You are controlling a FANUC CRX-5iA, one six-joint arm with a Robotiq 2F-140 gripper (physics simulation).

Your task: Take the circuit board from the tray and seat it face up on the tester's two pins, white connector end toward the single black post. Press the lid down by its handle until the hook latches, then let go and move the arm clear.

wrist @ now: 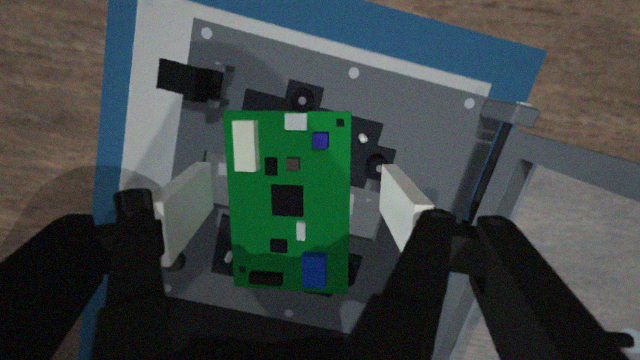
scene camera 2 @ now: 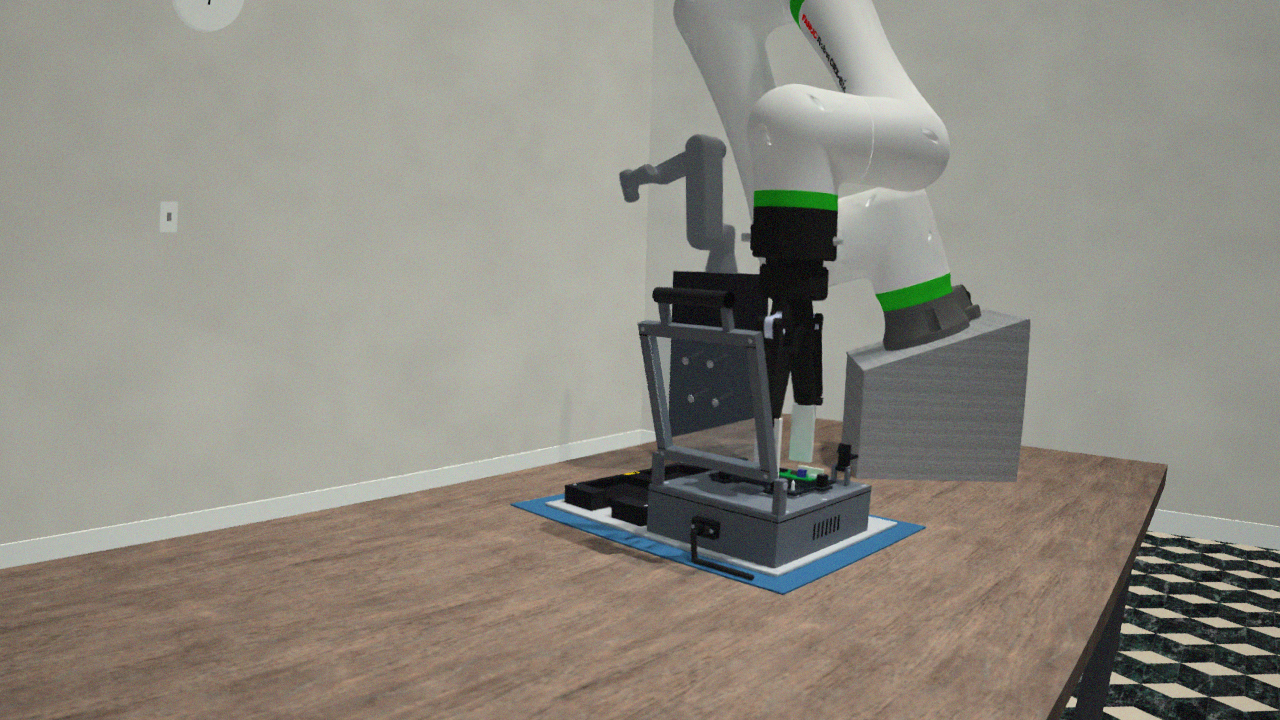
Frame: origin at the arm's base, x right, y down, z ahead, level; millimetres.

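Seen in the pictures: gripper, fingertip midpoint: [wrist: 296, 186] [scene camera 2: 783, 469]; arm's base, link origin: [scene camera 2: 927, 336].
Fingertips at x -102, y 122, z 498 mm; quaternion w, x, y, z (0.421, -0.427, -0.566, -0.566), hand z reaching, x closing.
Note:
Offsets run from my fingertips to a thing's middle. "spot": to the spot under its first point. Level surfaces: height alone.
The green circuit board @[dx +15, dy +1, dz -2 mm] [scene camera 2: 787, 475] [wrist: 320, 200] lies face up on the grey tester @[spot: dx -18, dy +43, dz +107 mm] [scene camera 2: 729, 528] [wrist: 425, 110], turned askew to its plate. Its white connector @[dx -13, dy +5, dz -33 mm] [wrist: 245, 146] is at upper left in the wrist view. A pale pin @[dx -36, dy +3, dz +28 mm] [wrist: 363, 137] shows beyond its right edge and another pale pin @[dx +59, dy +8, dz -27 mm] [wrist: 228, 256] by its lower left edge. Black posts [wrist: 302, 97] [wrist: 378, 165] stand outside it. My gripper [scene camera 2: 789, 443] [wrist: 296, 186] is open above the board, with gaps on both sides. The lid [scene camera 2: 762, 402] [wrist: 590, 160] stands raised, handle @[dx +8, dy -189, dz +148 mm] [scene camera 2: 693, 297] on top. The hook @[dx -40, dy -12, dz -66 mm] [scene camera 2: 844, 455] [wrist: 192, 82] is opposite the hinge.
The black tray @[spot: dx +206, dy +56, dz +110 mm] [scene camera 2: 586, 495] stands beside the tester on a white and blue mat @[dy +77 mm] [scene camera 2: 832, 571] [wrist: 520, 65]. A thin black rod @[spot: dx -41, dy +74, dz +143 mm] [scene camera 2: 720, 569] sticks out at the tester's near side. The raised lid is close beside my gripper. The grey robot pedestal [scene camera 2: 935, 411] stands behind.

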